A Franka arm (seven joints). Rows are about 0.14 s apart.
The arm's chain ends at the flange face. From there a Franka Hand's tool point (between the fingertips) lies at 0.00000 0.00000 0.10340 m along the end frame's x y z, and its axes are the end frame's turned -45 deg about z.
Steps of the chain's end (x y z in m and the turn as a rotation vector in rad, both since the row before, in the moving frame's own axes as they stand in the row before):
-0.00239 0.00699 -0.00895 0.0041 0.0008 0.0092
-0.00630 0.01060 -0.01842 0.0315 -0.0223 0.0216
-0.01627 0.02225 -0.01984 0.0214 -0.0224 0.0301
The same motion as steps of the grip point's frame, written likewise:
-0.00627 0.00301 -0.00895 0.0023 0.0035 0.0092
-0.01124 -0.00088 -0.01850 0.0380 0.0065 0.0216
-0.02726 0.00103 -0.01989 0.0310 -0.0007 0.0301

